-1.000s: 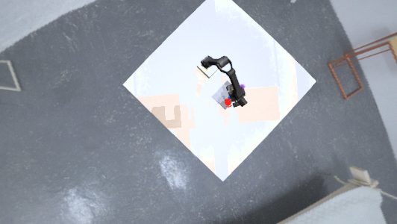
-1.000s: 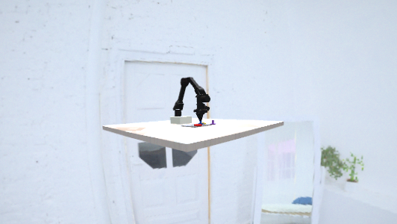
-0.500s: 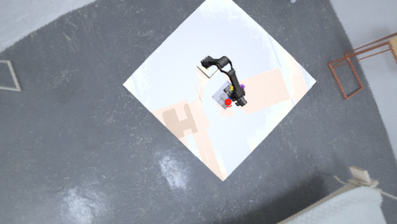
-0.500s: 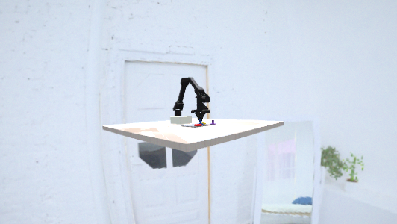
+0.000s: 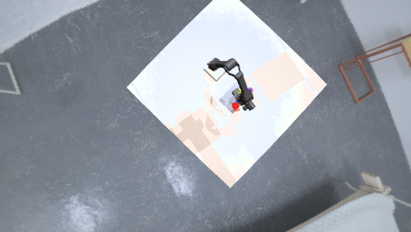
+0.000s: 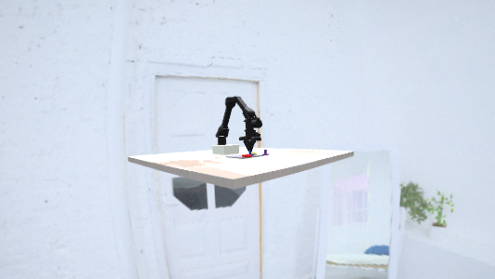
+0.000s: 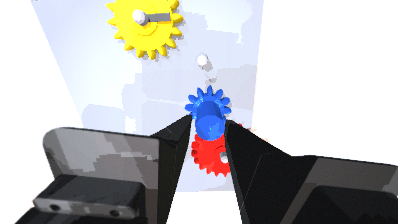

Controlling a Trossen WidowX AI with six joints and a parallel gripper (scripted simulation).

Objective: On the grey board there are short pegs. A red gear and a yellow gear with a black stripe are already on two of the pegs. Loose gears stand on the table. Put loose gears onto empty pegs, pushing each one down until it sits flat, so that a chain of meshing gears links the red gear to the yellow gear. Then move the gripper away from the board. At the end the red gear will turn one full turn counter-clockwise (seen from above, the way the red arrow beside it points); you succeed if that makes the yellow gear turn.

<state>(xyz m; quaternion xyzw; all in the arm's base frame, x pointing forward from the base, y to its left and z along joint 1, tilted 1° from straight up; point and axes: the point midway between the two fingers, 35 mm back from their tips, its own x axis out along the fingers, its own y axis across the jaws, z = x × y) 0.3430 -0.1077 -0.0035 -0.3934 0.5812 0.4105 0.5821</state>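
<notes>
Right now the blue gear is 1 cm below my gripper tip. Round my gripper tip: yellow gear: 8 cm to the left, 3 cm behind, 2 cm below; then purple gear: 14 cm to the left, 4 cm ahead, 2 cm below; then red gear: 5 cm to the right, 2 cm below, 1 cm ahead.
</notes>
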